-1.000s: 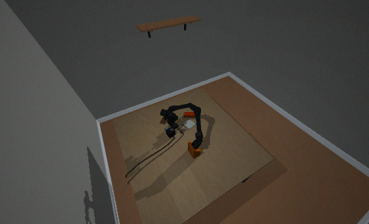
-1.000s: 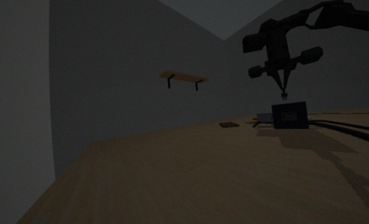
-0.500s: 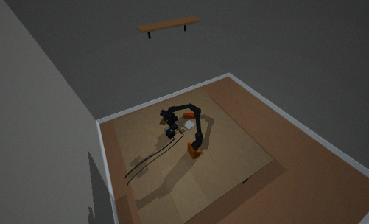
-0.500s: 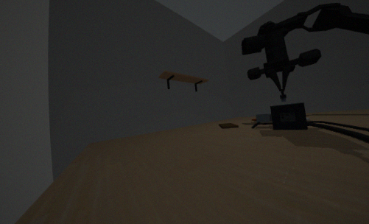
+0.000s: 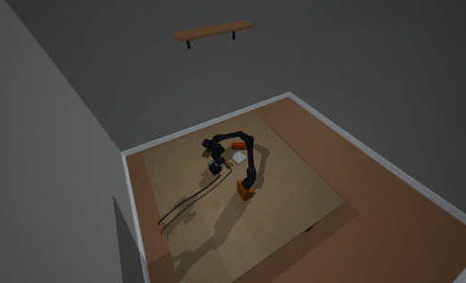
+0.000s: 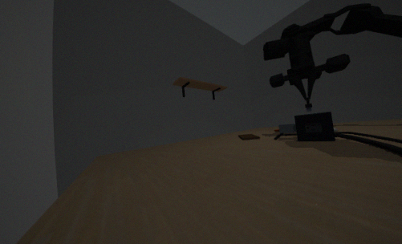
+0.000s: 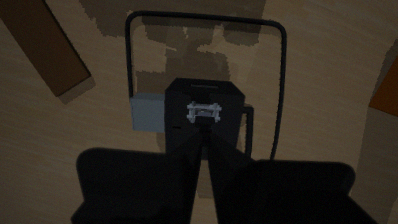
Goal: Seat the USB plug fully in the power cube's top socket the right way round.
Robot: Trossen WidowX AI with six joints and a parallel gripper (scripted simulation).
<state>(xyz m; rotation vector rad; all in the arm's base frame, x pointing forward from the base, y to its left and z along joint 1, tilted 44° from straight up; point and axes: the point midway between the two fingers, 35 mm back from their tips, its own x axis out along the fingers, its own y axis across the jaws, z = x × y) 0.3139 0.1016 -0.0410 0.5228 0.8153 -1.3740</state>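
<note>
Right now my gripper tip is 20 mm above the metal USB plug. Also, from my gripper tip: flat brown plate (230 mm ahead, 120 mm below, 20 mm to the right).
</note>
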